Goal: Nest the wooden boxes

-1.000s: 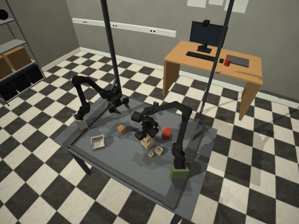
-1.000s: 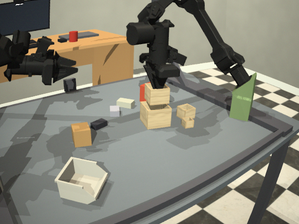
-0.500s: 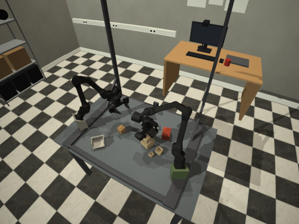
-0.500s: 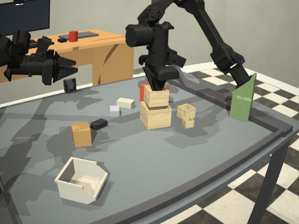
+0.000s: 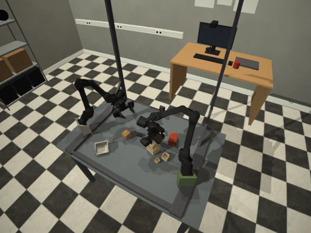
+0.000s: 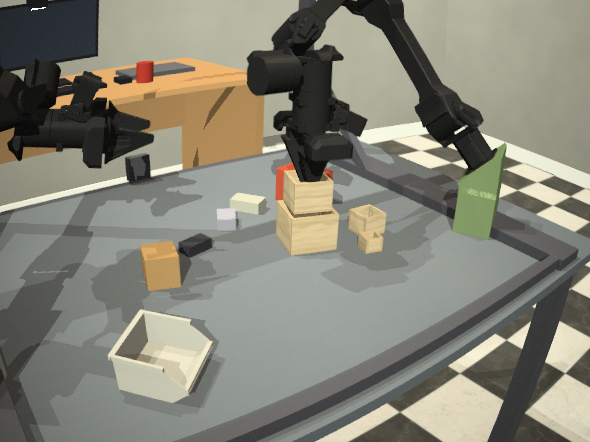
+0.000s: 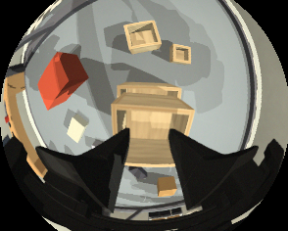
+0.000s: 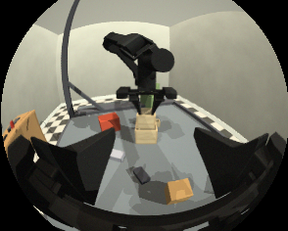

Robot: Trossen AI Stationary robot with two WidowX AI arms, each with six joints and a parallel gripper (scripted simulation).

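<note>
Now: the orange cube 70 mm ahead of my right hand, 10 mm to the left of it and 190 mm below it. From my right hand the other things lie so: black block 10 mm ahead, 100 mm to the left, 200 mm below; then grey piece 40 mm behind, 190 mm to the left, 200 mm below; then cream block 80 mm behind, 260 mm to the left, 200 mm below.
</note>
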